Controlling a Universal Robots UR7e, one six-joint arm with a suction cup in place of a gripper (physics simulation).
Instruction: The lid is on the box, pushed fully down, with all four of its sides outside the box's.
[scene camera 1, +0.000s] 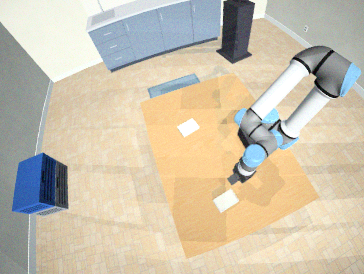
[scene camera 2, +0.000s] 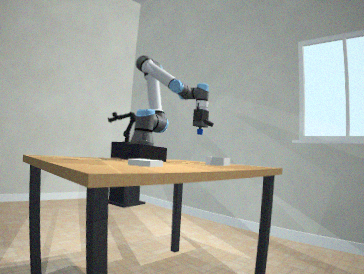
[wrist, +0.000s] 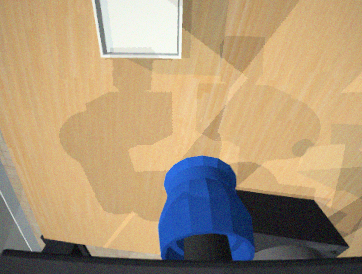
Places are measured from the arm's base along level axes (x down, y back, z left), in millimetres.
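Where they show: hand, its tool point: (scene camera 2: 199, 134) (wrist: 200, 185); arm's base, origin of its link: (scene camera 2: 141, 145).
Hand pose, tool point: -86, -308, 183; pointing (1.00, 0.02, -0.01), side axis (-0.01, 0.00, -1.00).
Note:
Each offset is from my tool point to the top centre of the thing, as dx, dy, dz.
The white open-topped box @(+135, -107, +52) (scene camera 1: 226, 200) (scene camera 2: 218, 161) (wrist: 142, 27) stands on the table; part of it shows at the top of the wrist view, with its rim and inner floor visible. The white lid @(+156, -31, -515) (scene camera 1: 188, 127) (scene camera 2: 145, 162) lies flat on the table, apart from the box; it does not show in the wrist view. My gripper (scene camera 2: 200, 131) (wrist: 200, 172), a blue suction cup, points down, high above the table and a little to the robot's side of the box. It is open, with nothing on the cup. In scene camera 1 the cup is hidden under the wrist.
The wooden table (scene camera 1: 170, 165) (scene camera 2: 185, 179) (wrist: 30, 75) carries both parts. The arm's black base (scene camera 2: 139, 151) (wrist: 285, 215) stands at the table's edge. On the floor are a blue cabinet (scene camera 1: 36, 184), a dark column (scene camera 1: 237, 30) and blue kitchen cupboards (scene camera 1: 165, 30).

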